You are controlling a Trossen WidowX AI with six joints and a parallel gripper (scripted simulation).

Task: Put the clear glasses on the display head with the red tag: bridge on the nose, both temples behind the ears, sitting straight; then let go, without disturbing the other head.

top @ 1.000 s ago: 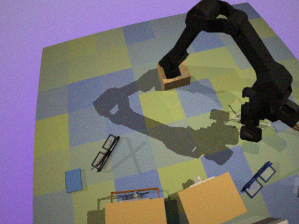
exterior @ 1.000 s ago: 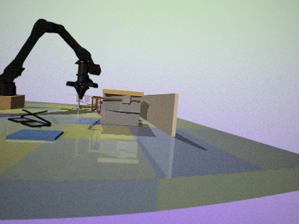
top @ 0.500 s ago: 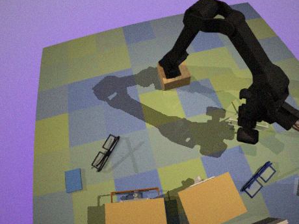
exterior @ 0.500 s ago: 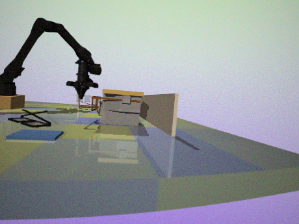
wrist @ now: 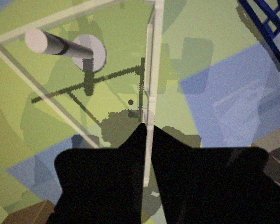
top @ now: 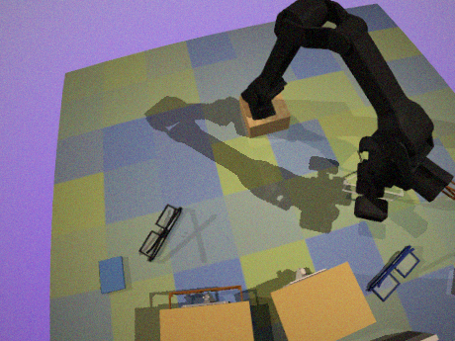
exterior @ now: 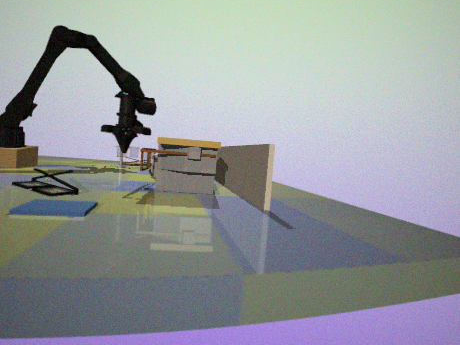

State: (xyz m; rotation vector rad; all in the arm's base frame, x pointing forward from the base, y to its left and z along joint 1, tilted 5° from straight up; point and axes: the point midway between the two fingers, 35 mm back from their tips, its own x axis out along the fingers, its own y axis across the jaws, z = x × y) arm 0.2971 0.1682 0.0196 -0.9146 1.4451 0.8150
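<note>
Right now the grey peg is 90 mm to the left of my gripper tip, 40 mm below it and 30 mm behind it. The rest, counted from my gripper tip: flat blue block: 630 mm to the right, 60 mm below, 60 mm ahead.
</note>
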